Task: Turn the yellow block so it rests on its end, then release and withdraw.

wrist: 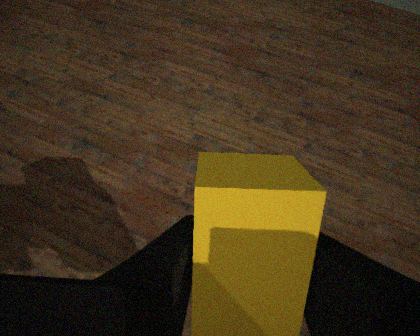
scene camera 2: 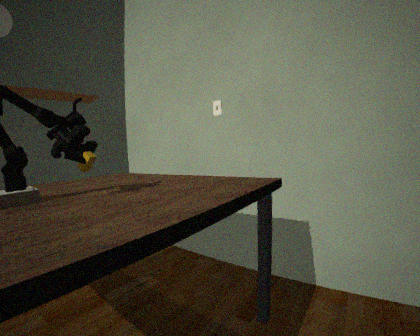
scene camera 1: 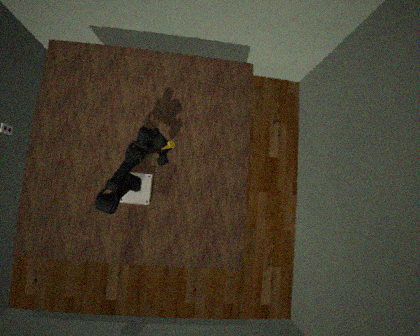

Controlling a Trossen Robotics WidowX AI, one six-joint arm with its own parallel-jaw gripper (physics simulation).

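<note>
The yellow block (scene camera 1: 171, 145) (scene camera 2: 88, 161) (wrist: 257, 210) is held in the air above the table, clear of its top in the scene camera 2 view. My gripper (scene camera 1: 166, 147) (scene camera 2: 86, 156) (wrist: 241, 229) is shut on the block, with a black finger on each side of it in the wrist view. The gripper points obliquely down and outward, and the block looks tilted in the scene camera 2 view. The block's far end sticks out past the fingertips in the wrist view. Its near end is cut off by the bottom edge there.
The brown wooden table (scene camera 1: 210, 210) (scene camera 2: 150, 215) (wrist: 150, 75) lies under the arm, with the arm's shadow on it. The arm's white base plate (scene camera 1: 145, 192) (scene camera 2: 33, 194) stands on the table. The table's front edge (scene camera 2: 150, 239) runs up to a corner at the right.
</note>
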